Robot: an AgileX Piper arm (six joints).
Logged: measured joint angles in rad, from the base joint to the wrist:
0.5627, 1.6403, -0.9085, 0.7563, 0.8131, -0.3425
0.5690, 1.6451, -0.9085, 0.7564, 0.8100, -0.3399
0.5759, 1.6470, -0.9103, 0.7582, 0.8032, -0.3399
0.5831, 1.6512, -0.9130, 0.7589, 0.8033, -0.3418
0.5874, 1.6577, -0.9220, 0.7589, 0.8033, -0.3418
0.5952, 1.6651, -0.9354, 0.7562, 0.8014, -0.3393
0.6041, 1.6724, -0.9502, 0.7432, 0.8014, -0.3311
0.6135, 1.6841, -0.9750, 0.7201, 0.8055, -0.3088
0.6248, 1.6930, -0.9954, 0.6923, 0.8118, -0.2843
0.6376, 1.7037, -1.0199, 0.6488, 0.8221, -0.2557
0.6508, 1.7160, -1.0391, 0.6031, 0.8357, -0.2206
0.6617, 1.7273, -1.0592, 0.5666, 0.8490, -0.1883
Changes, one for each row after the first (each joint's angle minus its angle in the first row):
0.0063, 0.0048, 0.0000, 0.0001, -0.0031, 0.0026
0.0132, 0.0067, -0.0018, 0.0019, -0.0099, 0.0026
0.0204, 0.0109, -0.0045, 0.0026, -0.0098, 0.0007
0.0247, 0.0174, -0.0135, 0.0026, -0.0098, 0.0007
0.0325, 0.0248, -0.0269, -0.0001, -0.0117, 0.0032
0.0414, 0.0321, -0.0417, -0.0131, -0.0117, 0.0114
0.0508, 0.0438, -0.0665, -0.0362, -0.0076, 0.0337
0.0621, 0.0527, -0.0869, -0.0640, -0.0013, 0.0582
0.0749, 0.0634, -0.1114, -0.1075, 0.0090, 0.0868
0.0881, 0.0757, -0.1306, -0.1532, 0.0226, 0.1219
0.0990, 0.0870, -0.1507, -0.1897, 0.0359, 0.1542

